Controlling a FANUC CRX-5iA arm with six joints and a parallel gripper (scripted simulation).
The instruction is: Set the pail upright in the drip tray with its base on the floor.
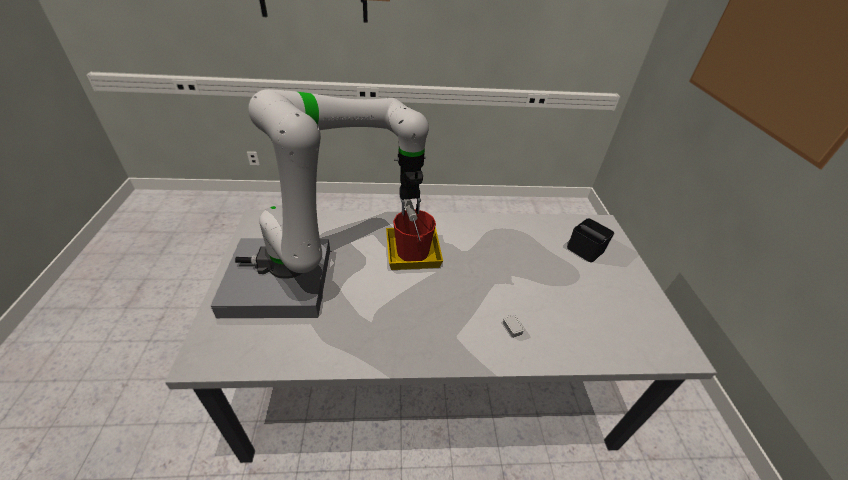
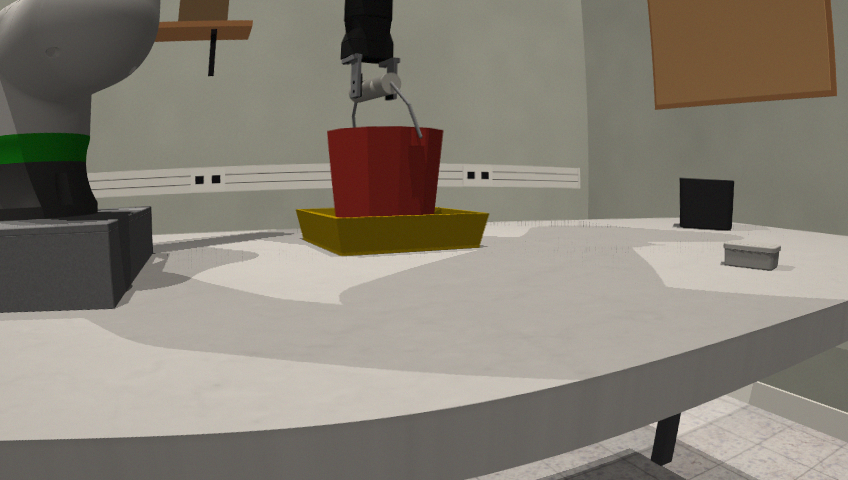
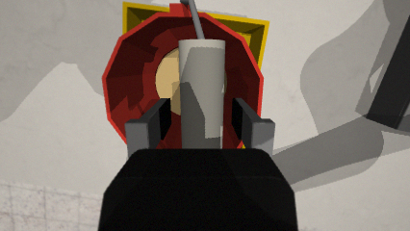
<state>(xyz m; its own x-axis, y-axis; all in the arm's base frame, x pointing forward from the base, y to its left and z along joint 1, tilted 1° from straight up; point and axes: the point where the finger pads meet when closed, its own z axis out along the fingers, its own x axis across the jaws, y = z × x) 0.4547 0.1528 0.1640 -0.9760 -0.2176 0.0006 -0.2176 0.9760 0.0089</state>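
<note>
My hand is 10 mm short of the pail handle and 30 mm above it. The rest, counted from my hand: red pail: 10 mm ahead, 90 mm below; then yellow drip tray: 20 mm ahead, 220 mm below; then small grey box: 380 mm ahead, 380 mm to the right, 220 mm below.
</note>
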